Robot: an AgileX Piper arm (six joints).
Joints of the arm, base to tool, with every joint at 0 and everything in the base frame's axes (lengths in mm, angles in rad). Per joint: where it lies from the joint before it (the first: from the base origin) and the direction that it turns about. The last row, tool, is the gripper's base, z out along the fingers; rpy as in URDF.
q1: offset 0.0 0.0 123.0 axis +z
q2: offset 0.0 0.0 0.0 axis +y
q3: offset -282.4 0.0 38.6 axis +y
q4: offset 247.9 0.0 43.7 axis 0.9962 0 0.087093
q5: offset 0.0 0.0 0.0 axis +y
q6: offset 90.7 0.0 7.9 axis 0.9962 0 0.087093
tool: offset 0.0 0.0 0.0 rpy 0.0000 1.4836 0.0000
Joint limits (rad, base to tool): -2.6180..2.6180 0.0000..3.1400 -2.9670..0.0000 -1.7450..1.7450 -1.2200..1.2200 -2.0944..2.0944
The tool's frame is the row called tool.
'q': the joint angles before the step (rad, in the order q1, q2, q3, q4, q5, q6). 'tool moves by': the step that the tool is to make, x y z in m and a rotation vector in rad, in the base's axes. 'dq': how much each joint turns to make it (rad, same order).
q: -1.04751 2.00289 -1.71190 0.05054 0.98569 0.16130
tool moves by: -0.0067 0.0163 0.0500 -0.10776 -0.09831 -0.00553
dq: 0.00002 -0.12372 0.01583 0.03279 -0.03456 -0.00183
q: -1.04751 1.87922 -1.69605 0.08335 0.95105 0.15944
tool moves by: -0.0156 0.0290 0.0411 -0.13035 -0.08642 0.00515
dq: -0.00004 -0.16580 0.10095 0.02058 -0.09031 -0.01816
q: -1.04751 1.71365 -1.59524 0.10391 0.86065 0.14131
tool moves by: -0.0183 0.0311 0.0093 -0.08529 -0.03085 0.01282
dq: -0.00001 -0.15158 0.17011 0.00619 -0.10592 -0.03267
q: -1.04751 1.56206 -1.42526 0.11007 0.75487 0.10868
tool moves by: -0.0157 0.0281 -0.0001 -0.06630 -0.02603 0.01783
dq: -0.00022 -0.12897 0.15649 0.02232 -0.09516 -0.04472
